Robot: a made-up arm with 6 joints. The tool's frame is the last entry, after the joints. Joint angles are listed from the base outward. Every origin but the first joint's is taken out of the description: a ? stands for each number. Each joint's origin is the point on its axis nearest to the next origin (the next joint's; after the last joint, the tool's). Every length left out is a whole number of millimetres.
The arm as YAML. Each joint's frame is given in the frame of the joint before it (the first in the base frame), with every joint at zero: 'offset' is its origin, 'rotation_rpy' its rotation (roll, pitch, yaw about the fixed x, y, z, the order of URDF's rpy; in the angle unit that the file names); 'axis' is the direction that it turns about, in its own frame. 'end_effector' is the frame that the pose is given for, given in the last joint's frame.
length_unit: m
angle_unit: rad
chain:
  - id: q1
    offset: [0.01, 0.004, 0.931]
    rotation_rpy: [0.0, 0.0, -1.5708]
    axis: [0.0, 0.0, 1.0]
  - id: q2
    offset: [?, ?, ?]
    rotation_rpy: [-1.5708, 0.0, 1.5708]
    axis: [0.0, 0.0, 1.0]
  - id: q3
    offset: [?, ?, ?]
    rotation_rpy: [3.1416, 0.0, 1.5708]
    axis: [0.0, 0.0, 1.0]
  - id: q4
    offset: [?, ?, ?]
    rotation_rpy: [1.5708, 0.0, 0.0]
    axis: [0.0, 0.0, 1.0]
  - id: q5
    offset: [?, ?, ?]
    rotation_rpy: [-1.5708, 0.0, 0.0]
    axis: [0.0, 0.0, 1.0]
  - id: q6
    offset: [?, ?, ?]
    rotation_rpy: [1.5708, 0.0, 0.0]
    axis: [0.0, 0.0, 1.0]
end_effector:
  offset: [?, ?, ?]
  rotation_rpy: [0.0, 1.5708, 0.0]
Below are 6 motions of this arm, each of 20 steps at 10 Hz.
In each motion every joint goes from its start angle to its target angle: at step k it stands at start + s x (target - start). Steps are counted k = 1, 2, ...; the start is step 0. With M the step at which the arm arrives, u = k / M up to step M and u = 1 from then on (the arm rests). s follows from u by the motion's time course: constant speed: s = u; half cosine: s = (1 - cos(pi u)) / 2; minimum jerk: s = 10 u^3 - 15 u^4 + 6 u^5.
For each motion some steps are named. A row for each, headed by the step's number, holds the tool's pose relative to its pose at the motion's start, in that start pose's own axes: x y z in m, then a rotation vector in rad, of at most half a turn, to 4 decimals.
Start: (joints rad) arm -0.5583 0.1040 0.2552 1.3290 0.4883 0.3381
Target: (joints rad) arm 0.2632 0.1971 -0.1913 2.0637 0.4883 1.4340
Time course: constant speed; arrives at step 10
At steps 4, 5, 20:
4: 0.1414 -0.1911 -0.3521 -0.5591 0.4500 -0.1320
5: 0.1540 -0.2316 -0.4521 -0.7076 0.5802 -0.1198
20: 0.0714 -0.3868 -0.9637 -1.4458 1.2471 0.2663

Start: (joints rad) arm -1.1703 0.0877 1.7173 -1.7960 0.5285 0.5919
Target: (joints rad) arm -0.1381 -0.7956 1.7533 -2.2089 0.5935 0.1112
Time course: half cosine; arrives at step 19
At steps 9, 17, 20:
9: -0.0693 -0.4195 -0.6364 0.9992 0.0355 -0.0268
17: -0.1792 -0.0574 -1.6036 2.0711 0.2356 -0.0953
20: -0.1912 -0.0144 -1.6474 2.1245 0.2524 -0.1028

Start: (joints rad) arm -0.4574 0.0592 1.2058 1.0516 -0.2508 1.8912
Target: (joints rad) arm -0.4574 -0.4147 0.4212 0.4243 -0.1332 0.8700
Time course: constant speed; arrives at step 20
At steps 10, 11, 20:
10: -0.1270 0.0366 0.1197 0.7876 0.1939 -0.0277
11: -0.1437 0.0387 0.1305 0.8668 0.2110 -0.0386
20: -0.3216 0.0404 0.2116 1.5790 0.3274 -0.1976

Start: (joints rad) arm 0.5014 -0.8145 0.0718 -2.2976 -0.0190 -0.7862
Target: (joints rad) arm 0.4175 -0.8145 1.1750 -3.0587 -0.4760 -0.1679
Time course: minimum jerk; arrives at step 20
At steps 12, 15, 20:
12: -0.4571 0.0492 0.5396 -0.0183 -1.0491 0.0716
15: -0.6747 0.0737 0.6128 -0.0199 -1.3930 0.0648
20: -0.7846 0.0861 0.6269 -0.0136 -1.5590 0.0574

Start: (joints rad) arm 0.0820 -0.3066 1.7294 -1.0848 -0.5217 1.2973
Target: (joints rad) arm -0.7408 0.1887 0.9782 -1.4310 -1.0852 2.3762
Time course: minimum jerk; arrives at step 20
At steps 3, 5, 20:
3: 0.0211 -0.0228 0.0386 -0.0252 -0.0359 -0.0306
5: 0.0717 -0.0839 0.1556 -0.0954 -0.1367 -0.1195
20: -0.3697 -0.0231 1.4508 -0.4597 -0.9881 -1.0051

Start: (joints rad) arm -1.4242 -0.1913 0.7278 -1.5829 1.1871 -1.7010
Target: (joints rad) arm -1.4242 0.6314 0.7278 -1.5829 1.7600 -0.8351
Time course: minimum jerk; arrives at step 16
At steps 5, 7, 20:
5: 0.0624 0.0918 -0.2583 -0.2957 0.0429 -0.1074
7: 0.1135 0.1532 -0.5625 -0.6357 0.0947 -0.2217
20: 0.1394 0.0704 -1.4772 -1.6707 0.2649 -0.5498

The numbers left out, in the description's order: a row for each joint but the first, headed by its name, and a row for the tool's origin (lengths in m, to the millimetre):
q2: 0.032 0.139 0.0
q3: 0.03 -1.266 0.0
q4: -0.275 0.644 0.0
q5: 0.002 -0.022 0.0
q6: 0.011 0.197 0.0
tool: -0.017 -0.004 0.0

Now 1 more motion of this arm.
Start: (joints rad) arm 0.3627 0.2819 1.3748 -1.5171 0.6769 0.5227
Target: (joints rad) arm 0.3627 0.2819 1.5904 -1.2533 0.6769 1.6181
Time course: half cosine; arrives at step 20
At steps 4, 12, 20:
4: -0.0053 -0.0165 -0.0128 -0.1114 0.0184 -0.0260
12: -0.0450 -0.1051 -0.0858 -0.7608 0.1844 -0.1259
20: -0.0754 -0.1519 -0.1298 -1.1565 0.3270 -0.1307

